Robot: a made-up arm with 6 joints. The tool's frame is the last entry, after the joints. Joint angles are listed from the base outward. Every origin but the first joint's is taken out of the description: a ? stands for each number. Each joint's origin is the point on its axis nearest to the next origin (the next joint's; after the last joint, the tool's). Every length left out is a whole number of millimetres.
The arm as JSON. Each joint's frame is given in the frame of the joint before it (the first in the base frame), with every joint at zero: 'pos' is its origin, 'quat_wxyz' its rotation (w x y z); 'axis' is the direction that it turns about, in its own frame. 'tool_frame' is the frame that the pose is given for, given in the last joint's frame.
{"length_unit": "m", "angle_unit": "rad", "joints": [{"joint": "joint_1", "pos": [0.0, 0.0, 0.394], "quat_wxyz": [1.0, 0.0, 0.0, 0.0], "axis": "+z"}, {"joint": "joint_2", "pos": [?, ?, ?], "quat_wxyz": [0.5, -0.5, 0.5, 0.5], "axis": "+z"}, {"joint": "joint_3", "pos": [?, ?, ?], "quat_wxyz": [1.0, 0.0, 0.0, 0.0], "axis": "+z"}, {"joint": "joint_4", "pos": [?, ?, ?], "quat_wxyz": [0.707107, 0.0, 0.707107, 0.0], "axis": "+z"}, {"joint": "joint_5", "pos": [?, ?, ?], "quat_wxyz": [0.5, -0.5, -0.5, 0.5], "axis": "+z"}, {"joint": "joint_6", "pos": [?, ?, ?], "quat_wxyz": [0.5, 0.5, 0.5, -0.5], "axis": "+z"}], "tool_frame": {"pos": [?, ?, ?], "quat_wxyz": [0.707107, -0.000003, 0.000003, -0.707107]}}
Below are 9 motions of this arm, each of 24 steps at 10 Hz.
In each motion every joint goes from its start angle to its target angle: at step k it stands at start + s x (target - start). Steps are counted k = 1, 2, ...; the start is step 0. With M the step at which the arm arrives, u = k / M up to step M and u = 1 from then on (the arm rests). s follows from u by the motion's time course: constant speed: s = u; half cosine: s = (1 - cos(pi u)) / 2; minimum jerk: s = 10 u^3 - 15 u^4 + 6 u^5.
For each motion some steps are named. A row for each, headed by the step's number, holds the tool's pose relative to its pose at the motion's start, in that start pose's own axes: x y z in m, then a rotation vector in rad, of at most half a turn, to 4 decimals.
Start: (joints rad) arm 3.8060 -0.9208 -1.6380 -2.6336 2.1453 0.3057
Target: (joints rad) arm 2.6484 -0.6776 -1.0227 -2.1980 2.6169 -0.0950
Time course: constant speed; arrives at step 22
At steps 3, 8, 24:
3: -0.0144 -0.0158 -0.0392 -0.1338 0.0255 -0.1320
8: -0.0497 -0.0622 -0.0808 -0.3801 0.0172 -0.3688
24: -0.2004 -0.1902 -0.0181 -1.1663 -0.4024 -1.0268

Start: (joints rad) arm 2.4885 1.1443 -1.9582 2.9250 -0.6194 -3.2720
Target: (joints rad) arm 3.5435 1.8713 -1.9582 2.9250 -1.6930 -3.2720
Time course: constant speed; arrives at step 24
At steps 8, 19, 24:
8: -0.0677 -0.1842 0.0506 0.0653 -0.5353 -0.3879
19: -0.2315 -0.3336 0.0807 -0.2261 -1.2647 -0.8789
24: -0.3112 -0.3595 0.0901 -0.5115 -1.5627 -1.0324

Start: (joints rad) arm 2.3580 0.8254 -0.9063 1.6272 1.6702 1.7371
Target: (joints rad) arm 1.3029 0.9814 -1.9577 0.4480 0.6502 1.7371
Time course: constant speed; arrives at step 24
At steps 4, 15, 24:
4: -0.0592 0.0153 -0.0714 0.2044 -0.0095 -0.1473
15: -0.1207 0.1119 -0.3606 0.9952 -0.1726 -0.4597
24: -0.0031 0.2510 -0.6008 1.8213 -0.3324 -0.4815

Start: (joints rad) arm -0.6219 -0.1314 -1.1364 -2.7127 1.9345 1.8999
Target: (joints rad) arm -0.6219 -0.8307 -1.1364 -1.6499 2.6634 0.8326
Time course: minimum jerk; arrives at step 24
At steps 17, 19, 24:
17: 0.0576 0.2378 0.1564 -0.8600 -1.1730 -0.9287
19: 0.0636 0.2637 0.1593 -0.8564 -1.3548 -1.0021
24: 0.0682 0.2824 0.1603 -0.8384 -1.4920 -1.0515

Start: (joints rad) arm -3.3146 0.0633 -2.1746 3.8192 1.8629 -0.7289
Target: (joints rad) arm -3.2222 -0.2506 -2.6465 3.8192 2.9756 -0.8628
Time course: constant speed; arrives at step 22
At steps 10, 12, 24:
10: -0.1360 -0.0026 0.1425 0.6368 -0.4444 0.1448
12: -0.1633 -0.0114 0.1652 0.7771 -0.5178 0.1663
24: -0.2880 -0.0795 0.2460 1.5323 -0.7977 0.2323

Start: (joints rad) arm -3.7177 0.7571 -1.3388 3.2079 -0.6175 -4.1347
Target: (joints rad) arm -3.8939 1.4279 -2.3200 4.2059 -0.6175 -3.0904
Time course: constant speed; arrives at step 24
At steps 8, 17, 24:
8: 0.0369 0.0531 0.0156 0.0656 0.2325 0.6618
17: 0.0632 0.1121 0.0264 0.2639 0.5037 1.3630
24: 0.0695 0.1534 0.0279 0.5350 0.7080 1.8545

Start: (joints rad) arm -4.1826 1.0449 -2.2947 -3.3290 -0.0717 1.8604
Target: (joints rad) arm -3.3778 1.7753 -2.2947 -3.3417 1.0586 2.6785
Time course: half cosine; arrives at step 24
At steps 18, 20, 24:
18: 0.3321 -0.4220 -0.0580 0.1166 0.8957 0.5299
20: 0.3442 -0.4626 -0.0830 0.1668 0.9746 0.5852
24: 0.3509 -0.4960 -0.1053 0.2144 1.0391 0.6318

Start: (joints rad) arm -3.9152 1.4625 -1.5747 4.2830 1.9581 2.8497
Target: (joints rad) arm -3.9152 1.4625 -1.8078 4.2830 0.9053 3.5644
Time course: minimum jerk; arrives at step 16
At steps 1, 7, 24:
1: -0.0001 -0.0002 0.0000 0.0004 -0.0021 0.0020
7: -0.0069 -0.0371 -0.0077 0.0418 -0.3666 0.3518
24: 0.0102 -0.0924 -0.0287 -0.0329 -0.9839 0.8760

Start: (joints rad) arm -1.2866 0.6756 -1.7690 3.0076 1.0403 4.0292
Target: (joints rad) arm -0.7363 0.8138 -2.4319 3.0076 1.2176 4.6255
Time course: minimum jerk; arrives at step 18
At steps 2, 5, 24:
2: -0.0015 -0.0038 0.0025 0.0099 0.0017 0.0095
5: -0.0173 -0.0464 0.0273 0.1160 0.0170 0.1142
24: -0.0725 -0.3939 0.0786 0.8427 -0.0062 0.9400

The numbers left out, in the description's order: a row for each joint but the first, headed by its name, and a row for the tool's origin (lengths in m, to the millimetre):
joint_2: 0.0 0.0 0.0
joint_3: -0.231 -0.043 0.0
joint_4: 0.363 -0.082 0.0
joint_5: 0.0 0.0 0.0
joint_6: -0.053 -0.067 0.0
tool: 0.0 0.0 0.0

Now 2 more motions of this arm.
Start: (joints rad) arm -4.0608 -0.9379 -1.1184 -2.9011 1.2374 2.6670
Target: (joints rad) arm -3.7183 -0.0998 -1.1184 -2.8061 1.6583 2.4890
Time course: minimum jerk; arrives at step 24
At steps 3, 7, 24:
3: -0.0053 -0.0023 -0.0029 0.0005 -0.0082 -0.0001
7: -0.0477 -0.0229 -0.0313 0.0071 -0.0769 -0.0023
24: -0.1877 -0.1573 -0.3143 0.1728 -0.4535 -0.0625

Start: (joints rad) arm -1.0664 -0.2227 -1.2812 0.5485 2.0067 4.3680
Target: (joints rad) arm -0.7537 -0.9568 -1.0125 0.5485 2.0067 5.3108
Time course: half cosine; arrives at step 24
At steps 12, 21, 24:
12: 0.1024 -0.0785 0.0164 -0.1050 -0.1126 0.2364
21: 0.1601 -0.1665 0.0439 -0.2391 -0.1374 0.4395
24: 0.1631 -0.1741 0.0465 -0.2506 -0.1357 0.4556

